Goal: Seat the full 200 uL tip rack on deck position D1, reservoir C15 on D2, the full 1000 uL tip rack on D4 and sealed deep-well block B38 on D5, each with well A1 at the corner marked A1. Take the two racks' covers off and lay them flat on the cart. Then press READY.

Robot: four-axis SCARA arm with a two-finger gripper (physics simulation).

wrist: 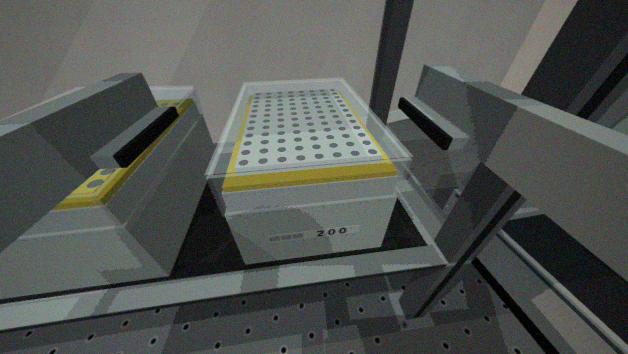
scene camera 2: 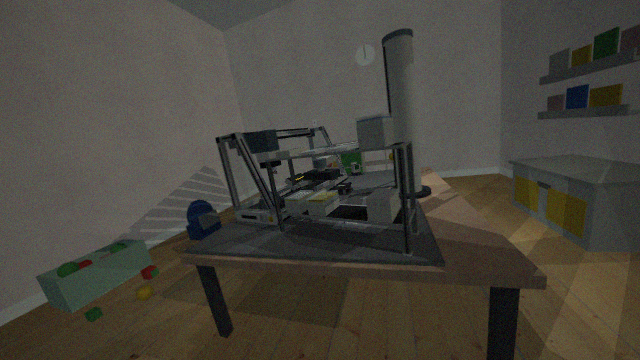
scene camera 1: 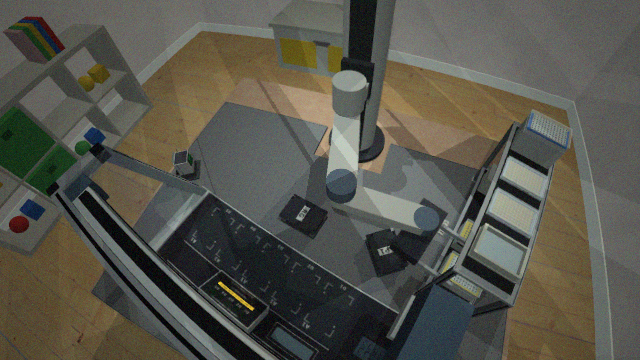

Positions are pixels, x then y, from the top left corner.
Labels:
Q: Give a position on a greyish tray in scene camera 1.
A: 497,251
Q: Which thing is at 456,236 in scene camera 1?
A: My gripper.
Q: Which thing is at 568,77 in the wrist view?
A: A cart posts.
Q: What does my gripper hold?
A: Nothing.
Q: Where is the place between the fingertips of my gripper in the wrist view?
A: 290,90

